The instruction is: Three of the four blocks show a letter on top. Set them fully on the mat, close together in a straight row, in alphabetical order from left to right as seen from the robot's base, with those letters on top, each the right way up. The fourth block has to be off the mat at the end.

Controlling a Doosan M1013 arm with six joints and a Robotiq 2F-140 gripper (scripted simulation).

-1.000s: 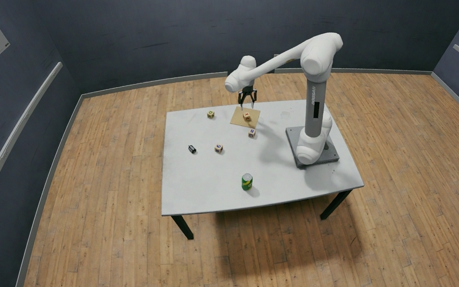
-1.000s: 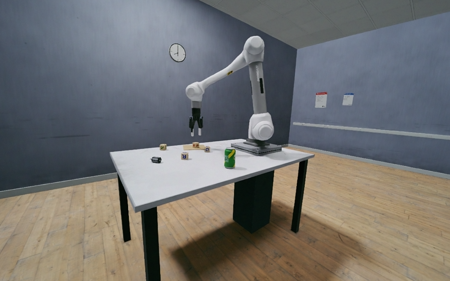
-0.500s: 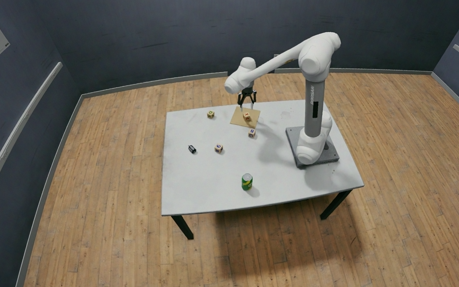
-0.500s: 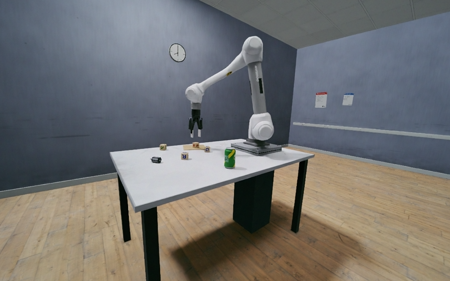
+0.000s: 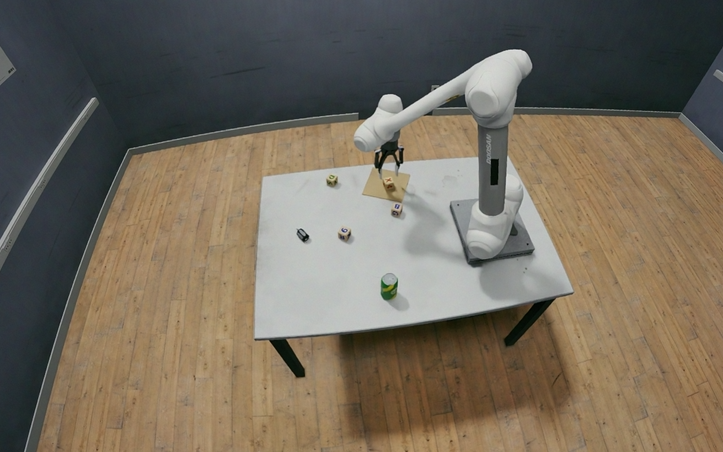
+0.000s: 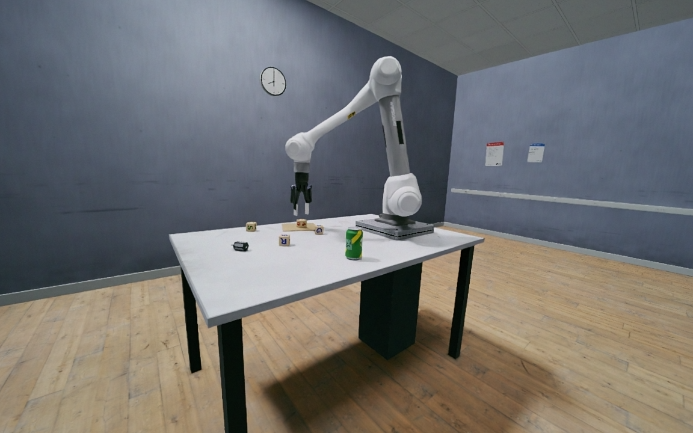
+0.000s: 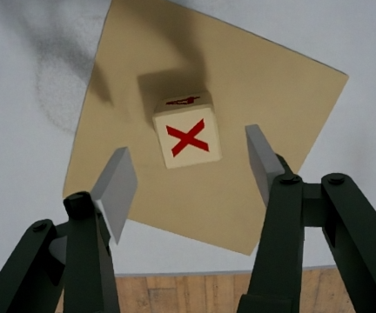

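My hand is 100 mm above the tan mat and 20 mm to the left of it. From my hand the other things lie so: black object 420 mm ahead, 270 mm to the left, 90 mm below; block 290 mm to the left, 220 mm ahead, 80 mm below; can 590 mm to the left, 60 mm ahead, 40 mm below.
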